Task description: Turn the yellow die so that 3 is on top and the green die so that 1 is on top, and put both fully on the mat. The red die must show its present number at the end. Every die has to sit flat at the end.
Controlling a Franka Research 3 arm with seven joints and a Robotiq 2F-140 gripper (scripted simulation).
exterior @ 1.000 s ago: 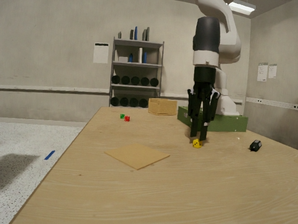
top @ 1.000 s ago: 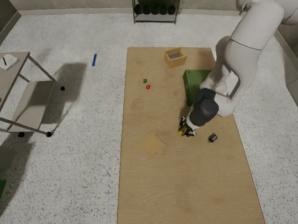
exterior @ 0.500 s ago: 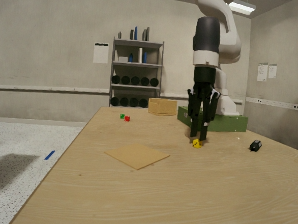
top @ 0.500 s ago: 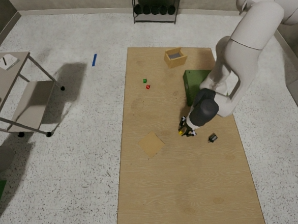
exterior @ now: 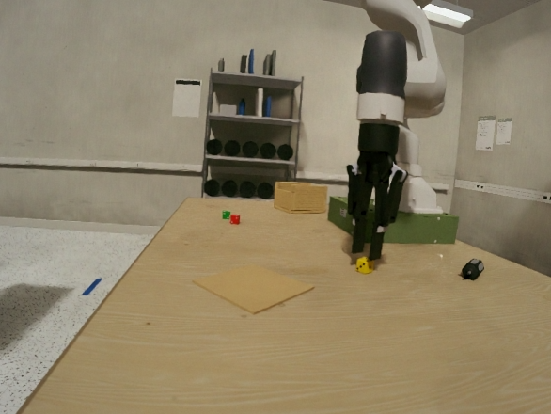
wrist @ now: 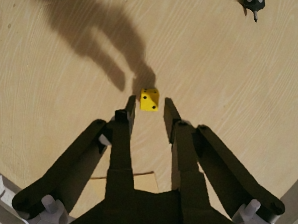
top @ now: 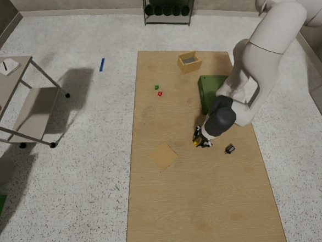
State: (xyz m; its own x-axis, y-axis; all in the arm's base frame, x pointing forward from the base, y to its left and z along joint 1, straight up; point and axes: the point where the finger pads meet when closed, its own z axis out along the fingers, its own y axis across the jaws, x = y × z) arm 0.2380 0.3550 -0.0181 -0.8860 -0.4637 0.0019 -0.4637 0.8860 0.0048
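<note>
Right now my hand is 50 mm above the yellow die. From my hand the other things lie so: black object: 230 mm behind, 50 mm to the left, 50 mm below; then tan mat: 220 mm ahead, 80 mm to the left, 60 mm below; then red die: 400 mm to the right, 250 mm ahead, 50 mm below.
</note>
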